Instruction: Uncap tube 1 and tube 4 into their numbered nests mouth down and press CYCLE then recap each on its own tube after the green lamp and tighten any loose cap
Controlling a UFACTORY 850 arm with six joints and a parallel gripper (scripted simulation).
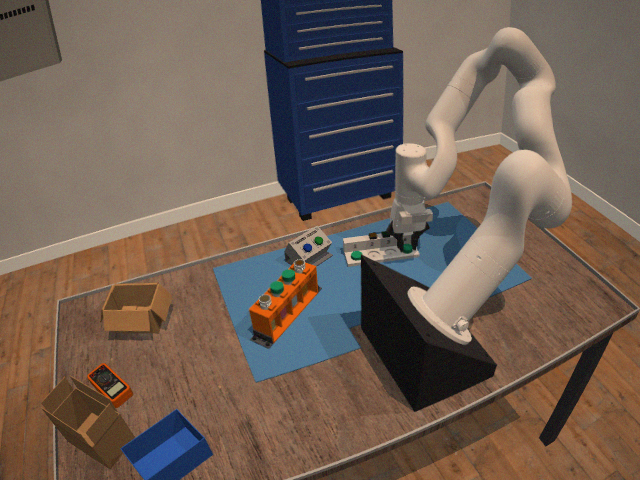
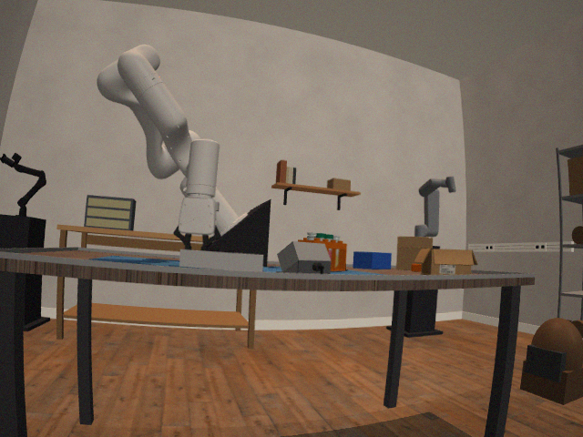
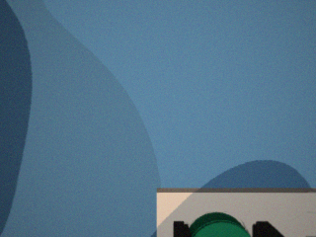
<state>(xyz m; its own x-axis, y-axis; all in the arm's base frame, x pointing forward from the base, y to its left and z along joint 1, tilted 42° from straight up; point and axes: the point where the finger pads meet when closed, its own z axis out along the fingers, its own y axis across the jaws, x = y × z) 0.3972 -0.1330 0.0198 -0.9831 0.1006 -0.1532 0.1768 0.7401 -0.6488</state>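
The blue key lies 290 mm to the left of my hand, 60 mm ahead of it and 30 mm above it. The rest, counted from my hand: green key (250 mm to the left, 80 mm ahead, 30 mm above); then grey key housing (270 mm to the left, 80 mm ahead, 20 mm above); then blue bin (780 mm to the left, 490 mm behind, 20 mm below).
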